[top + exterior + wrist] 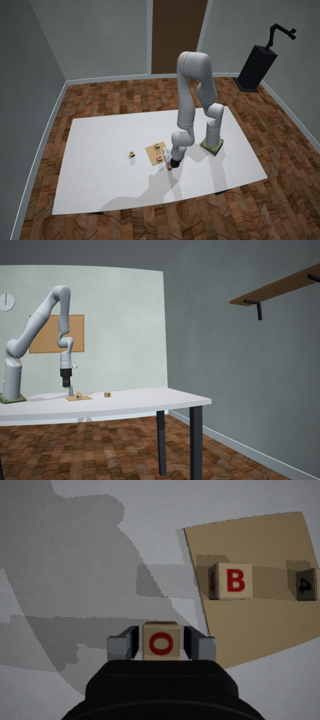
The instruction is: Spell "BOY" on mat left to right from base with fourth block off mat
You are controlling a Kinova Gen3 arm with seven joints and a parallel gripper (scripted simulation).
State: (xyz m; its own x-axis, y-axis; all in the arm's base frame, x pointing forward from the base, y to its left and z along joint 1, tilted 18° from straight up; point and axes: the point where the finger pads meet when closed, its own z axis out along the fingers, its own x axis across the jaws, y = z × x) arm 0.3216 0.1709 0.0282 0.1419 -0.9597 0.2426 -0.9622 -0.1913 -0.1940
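Now: the O block right at my hand. The rest, counted from my hand: Y block 7 cm ahead, 14 cm to the right; then tan mat 7 cm ahead, 10 cm to the right, 2 cm below; then B block 6 cm ahead, 5 cm to the right.
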